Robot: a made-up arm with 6 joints.
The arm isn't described. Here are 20 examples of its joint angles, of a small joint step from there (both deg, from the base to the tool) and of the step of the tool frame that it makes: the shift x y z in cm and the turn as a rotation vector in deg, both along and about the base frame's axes.
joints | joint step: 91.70 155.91 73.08 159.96 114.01 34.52 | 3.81 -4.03 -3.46 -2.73 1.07 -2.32
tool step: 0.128 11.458 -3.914 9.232 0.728 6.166
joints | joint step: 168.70 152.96 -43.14 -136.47 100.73 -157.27 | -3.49 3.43 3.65 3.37 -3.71 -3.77
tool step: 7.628 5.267 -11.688 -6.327 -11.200 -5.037
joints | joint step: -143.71 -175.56 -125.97 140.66 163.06 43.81 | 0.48 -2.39 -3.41 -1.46 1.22 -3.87
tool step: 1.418 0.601 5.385 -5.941 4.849 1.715
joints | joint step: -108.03 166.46 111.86 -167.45 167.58 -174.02 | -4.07 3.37 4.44 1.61 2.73 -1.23
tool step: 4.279 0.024 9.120 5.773 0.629 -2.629
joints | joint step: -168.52 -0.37 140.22 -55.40 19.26 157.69 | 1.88 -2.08 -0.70 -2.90 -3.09 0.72
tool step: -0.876 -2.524 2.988 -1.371 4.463 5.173
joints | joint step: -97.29 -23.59 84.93 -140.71 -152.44 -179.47 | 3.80 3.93 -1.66 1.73 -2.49 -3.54
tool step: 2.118 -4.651 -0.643 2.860 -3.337 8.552
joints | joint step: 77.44 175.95 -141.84 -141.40 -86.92 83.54 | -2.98 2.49 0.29 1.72 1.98 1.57
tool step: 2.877 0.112 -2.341 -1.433 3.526 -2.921
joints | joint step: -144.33 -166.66 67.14 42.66 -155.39 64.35 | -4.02 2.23 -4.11 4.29 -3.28 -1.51
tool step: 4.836 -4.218 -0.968 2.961 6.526 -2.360
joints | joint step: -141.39 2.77 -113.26 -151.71 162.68 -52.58 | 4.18 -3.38 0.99 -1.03 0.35 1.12
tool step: -0.763 5.334 -2.588 -3.377 0.860 4.835
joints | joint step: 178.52 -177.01 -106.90 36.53 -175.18 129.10 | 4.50 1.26 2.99 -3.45 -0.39 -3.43
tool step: 0.734 -5.135 -5.028 -0.006 -4.089 4.052
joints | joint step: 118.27 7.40 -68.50 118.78 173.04 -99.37 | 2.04 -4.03 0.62 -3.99 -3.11 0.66
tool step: 4.603 -5.260 -3.416 -0.958 5.629 2.348
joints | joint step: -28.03 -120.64 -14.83 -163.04 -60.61 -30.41 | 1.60 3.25 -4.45 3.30 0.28 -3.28
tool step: -2.003 -2.282 1.680 -0.450 -2.440 -1.427
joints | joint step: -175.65 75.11 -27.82 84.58 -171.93 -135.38 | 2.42 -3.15 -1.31 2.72 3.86 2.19
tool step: 5.269 -3.522 7.386 1.888 4.771 5.560
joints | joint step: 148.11 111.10 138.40 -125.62 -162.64 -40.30 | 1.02 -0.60 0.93 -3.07 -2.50 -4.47
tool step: 0.160 0.566 0.934 -0.275 -0.828 -1.975
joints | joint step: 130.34 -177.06 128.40 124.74 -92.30 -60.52 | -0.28 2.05 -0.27 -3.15 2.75 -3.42
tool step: 0.843 -0.932 1.884 -2.065 -2.418 -5.449
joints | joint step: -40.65 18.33 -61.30 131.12 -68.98 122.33 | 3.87 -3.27 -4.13 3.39 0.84 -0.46
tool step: -10.252 5.485 -5.915 -7.106 -4.118 5.415
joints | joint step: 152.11 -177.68 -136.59 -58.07 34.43 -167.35 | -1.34 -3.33 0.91 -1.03 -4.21 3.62
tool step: -0.541 1.421 3.349 3.362 5.302 1.921
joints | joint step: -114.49 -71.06 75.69 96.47 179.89 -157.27 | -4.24 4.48 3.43 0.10 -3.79 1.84
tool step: -1.262 -12.490 3.372 5.964 -6.859 -6.514
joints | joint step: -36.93 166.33 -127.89 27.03 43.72 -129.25 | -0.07 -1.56 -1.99 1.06 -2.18 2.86
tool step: -2.110 1.448 4.504 0.501 -6.115 0.841
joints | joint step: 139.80 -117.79 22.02 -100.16 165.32 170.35 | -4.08 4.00 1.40 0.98 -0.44 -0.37
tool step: -4.455 -8.270 10.786 -2.771 -5.006 -4.566
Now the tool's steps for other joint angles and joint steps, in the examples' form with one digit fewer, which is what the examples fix.
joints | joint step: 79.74 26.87 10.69 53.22 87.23 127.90 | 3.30 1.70 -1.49 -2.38 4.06 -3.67
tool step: -4.45 1.66 -1.95 -0.68 -5.77 4.71
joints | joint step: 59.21 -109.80 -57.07 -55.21 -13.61 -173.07 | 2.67 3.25 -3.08 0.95 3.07 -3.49
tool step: 2.74 -3.92 3.54 -2.30 -1.33 5.74
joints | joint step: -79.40 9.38 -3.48 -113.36 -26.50 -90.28 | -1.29 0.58 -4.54 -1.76 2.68 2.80
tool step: -1.84 5.22 0.67 -3.40 -3.62 -0.72
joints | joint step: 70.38 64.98 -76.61 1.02 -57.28 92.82 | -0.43 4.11 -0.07 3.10 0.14 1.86
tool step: 3.39 7.12 -2.63 -4.62 -0.71 3.36
